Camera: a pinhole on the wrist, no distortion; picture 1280 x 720 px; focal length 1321.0 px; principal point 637.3 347.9 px. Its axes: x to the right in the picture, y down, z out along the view. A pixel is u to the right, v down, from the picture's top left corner.
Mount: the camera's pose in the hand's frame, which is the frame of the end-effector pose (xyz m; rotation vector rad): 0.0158 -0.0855 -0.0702 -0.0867 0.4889 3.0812
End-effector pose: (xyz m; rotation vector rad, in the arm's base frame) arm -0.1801 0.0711 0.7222 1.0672 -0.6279 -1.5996
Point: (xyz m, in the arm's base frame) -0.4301 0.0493 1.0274
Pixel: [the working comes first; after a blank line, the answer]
In the camera's frame: 0.0610 -0.0781 0.4857

803 135
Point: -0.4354 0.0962 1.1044
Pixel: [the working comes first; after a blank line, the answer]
In the camera's frame: 0.1283 -0.1103 0.5366

953 76
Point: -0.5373 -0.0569 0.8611
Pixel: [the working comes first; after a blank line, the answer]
In the camera's frame: -0.1001 0.0758 0.4577

348 567
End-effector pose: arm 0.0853 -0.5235 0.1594 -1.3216 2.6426 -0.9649
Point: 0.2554 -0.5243 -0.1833
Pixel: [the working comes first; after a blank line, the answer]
In the camera's frame: 0.1828 -0.0139 0.4336

1194 306
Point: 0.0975 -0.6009 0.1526
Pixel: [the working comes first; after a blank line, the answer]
In the camera's frame: -0.0379 -0.0079 0.1256

239 265
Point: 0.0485 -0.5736 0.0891
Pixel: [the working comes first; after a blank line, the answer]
In the camera's frame: -0.0346 -0.0782 0.1728

outside the picture
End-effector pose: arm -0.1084 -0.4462 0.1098 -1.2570 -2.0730 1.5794
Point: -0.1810 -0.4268 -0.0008
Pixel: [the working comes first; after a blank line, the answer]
In the camera's frame: -0.0809 -0.0982 0.1811

outside the picture
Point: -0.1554 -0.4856 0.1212
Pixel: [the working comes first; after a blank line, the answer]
In the camera's frame: 0.0139 -0.0105 0.1330

776 244
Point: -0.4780 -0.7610 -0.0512
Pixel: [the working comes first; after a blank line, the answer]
In the camera's frame: -0.0499 0.1432 0.5595

519 686
